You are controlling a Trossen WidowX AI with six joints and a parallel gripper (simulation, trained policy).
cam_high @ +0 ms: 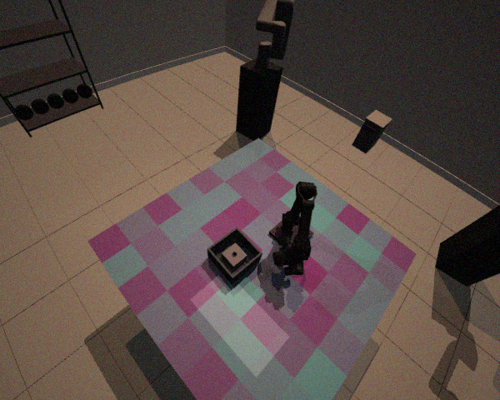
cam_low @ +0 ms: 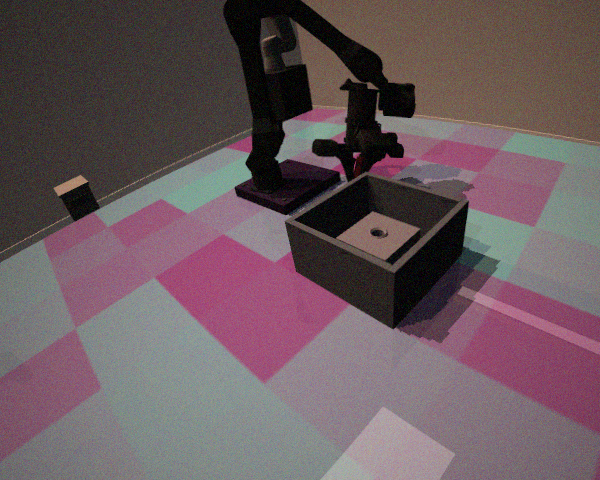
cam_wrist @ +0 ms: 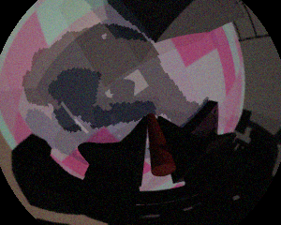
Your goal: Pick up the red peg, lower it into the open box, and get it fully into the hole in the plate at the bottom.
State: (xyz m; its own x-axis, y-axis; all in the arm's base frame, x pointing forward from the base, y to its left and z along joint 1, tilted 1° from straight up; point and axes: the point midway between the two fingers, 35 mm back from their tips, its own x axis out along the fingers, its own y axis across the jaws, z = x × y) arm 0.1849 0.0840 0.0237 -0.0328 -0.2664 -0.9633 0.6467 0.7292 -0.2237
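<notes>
Now: the dark box 150 mm ahead of my gripper tip, 190 mm to the right of it and 10 mm above it. Round my gripper tip: red peg 10 mm to the left, 30 mm above.
</notes>
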